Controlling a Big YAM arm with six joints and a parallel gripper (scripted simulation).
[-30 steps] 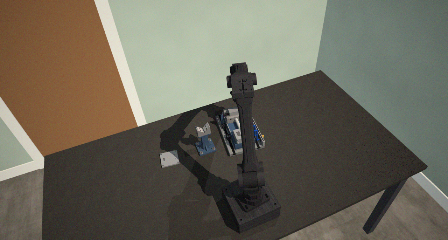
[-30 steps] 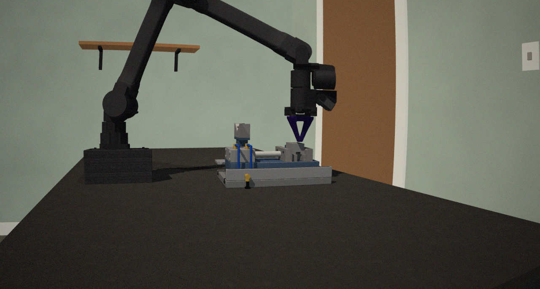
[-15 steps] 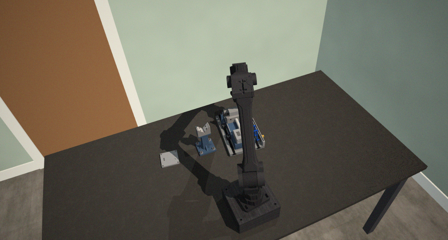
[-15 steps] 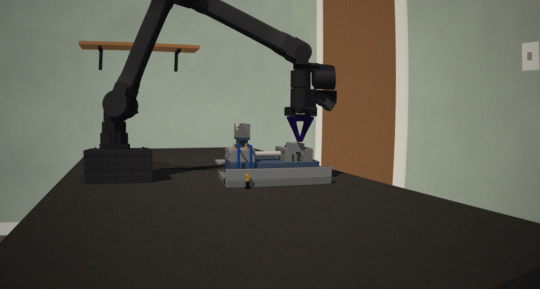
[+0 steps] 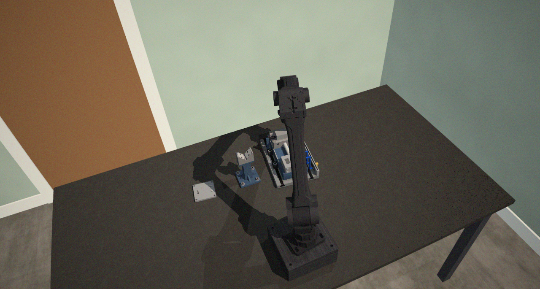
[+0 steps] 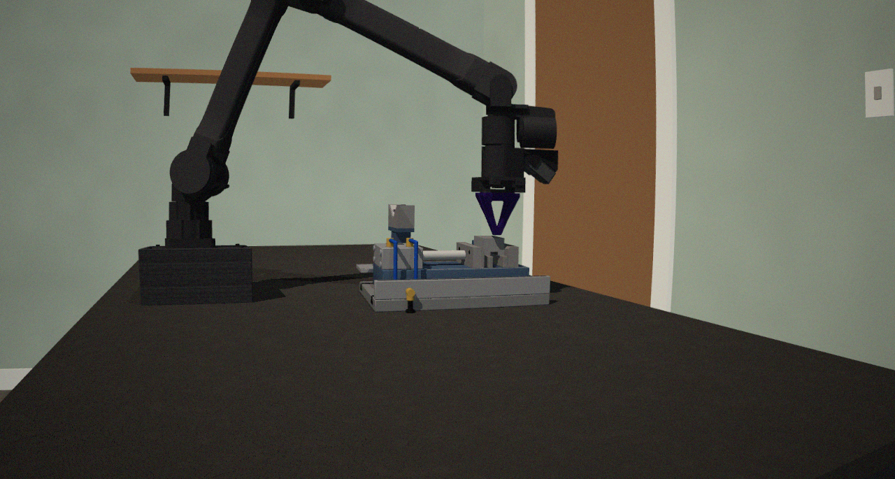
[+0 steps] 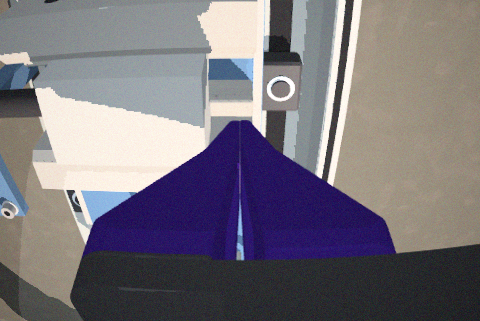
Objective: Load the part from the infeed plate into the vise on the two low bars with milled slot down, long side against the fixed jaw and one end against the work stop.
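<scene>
My hand is 10 mm short of the part, 40 mm to the right of it and 40 mm above it. Also, from my hand: grey infeed plate (40 mm behind, 460 mm to the left, 120 mm below).
</scene>
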